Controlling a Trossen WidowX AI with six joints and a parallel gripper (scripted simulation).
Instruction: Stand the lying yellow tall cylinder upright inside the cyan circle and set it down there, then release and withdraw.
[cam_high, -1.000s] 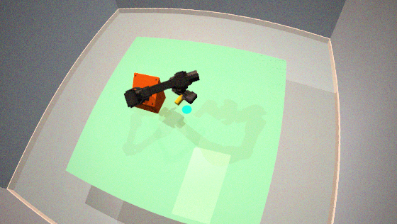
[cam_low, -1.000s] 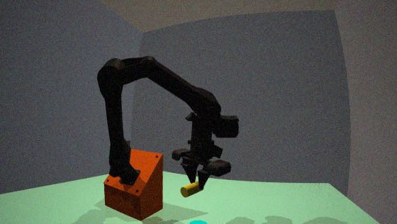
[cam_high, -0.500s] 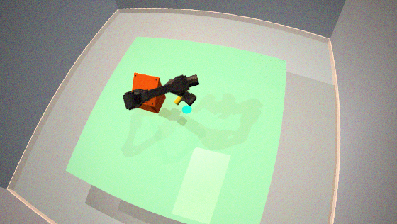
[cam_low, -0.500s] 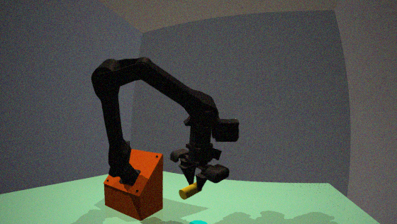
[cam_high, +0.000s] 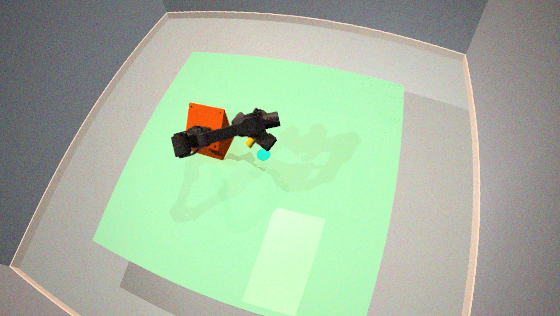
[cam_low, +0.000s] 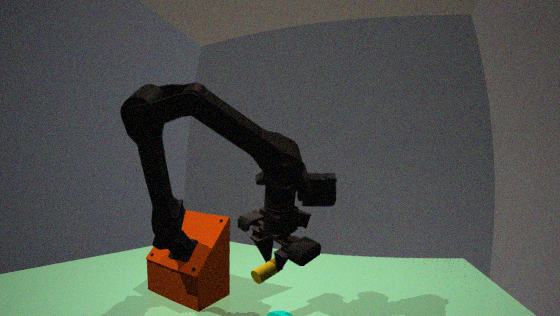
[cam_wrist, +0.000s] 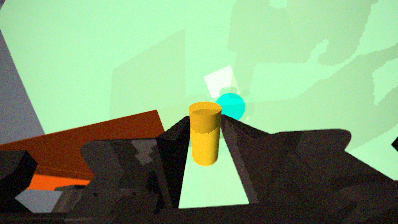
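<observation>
My gripper tip is now 120 mm above the cyan circle, 20 mm short of it and 10 mm to the left of it. From my gripper tip the other things lie so: yellow tall cylinder: 20 mm to the right, 10 mm below, 10 mm behind.
</observation>
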